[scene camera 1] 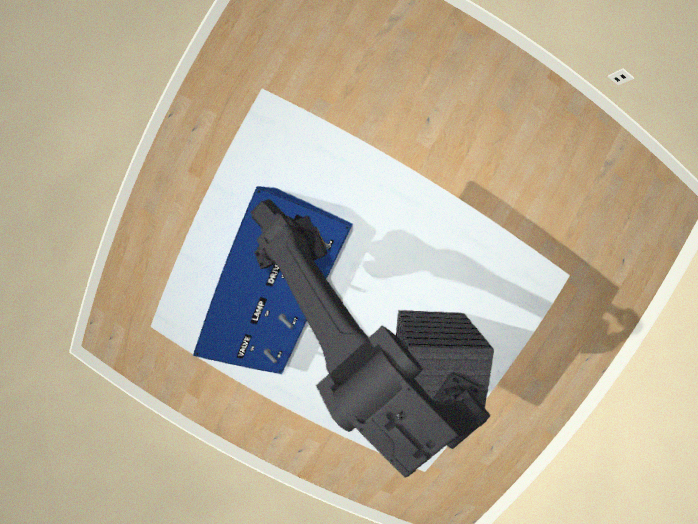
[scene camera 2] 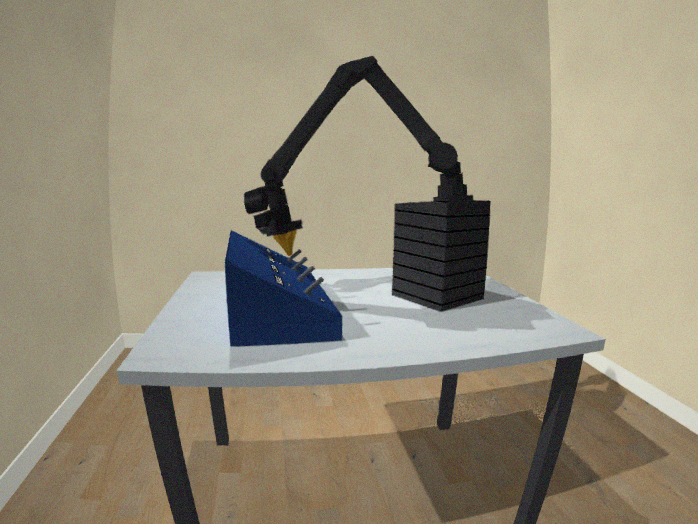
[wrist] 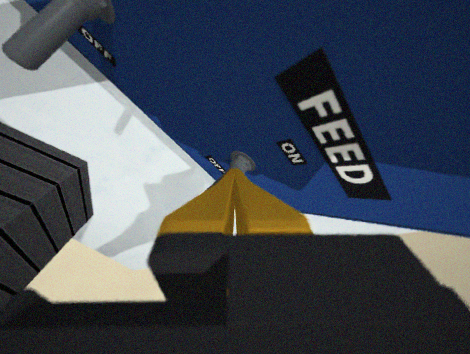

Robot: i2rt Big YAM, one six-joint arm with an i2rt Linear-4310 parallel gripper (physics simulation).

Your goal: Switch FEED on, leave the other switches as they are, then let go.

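Note:
The blue sloped switch panel stands on the table. In the wrist view the FEED label and its ON mark are readable. The FEED switch shows its round base; its lever is mostly hidden behind the fingers and seems to lean toward OFF. My gripper is shut and empty, its yellow tips right at the FEED lever, on its ON side; contact cannot be told. The DRIVE lever, LAMP lever and VALVE lever lean toward OFF.
The white table carries the panel and the black ribbed arm base. The arm reaches over the panel from the base. The DRIVE lever is the nearest neighbour to FEED.

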